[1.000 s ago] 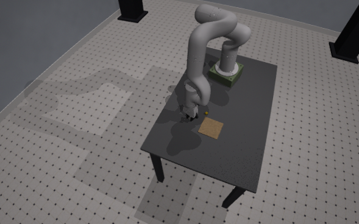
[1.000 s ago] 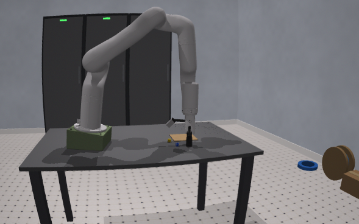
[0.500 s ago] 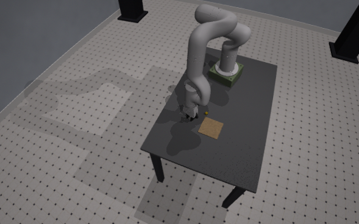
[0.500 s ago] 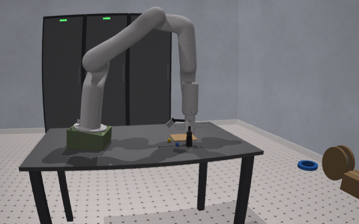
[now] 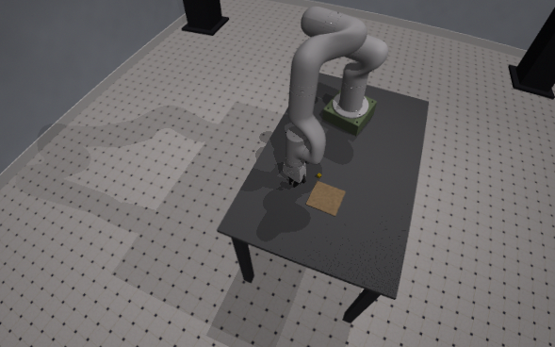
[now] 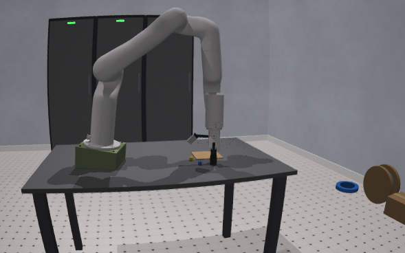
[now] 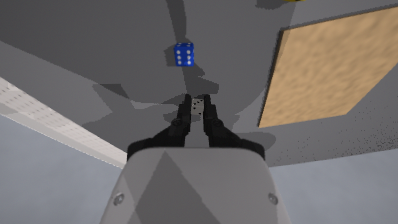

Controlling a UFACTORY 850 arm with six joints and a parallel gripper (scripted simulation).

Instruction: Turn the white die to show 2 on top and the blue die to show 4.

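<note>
Right now my hand is 1 cm above the white die. Also, from my hand: blue die: 6 cm behind, 1 cm to the left, 1 cm below; yellow die: 8 cm behind, 10 cm to the left, 1 cm below; tan mat: 2 cm ahead, 16 cm to the left, 2 cm below.
</note>
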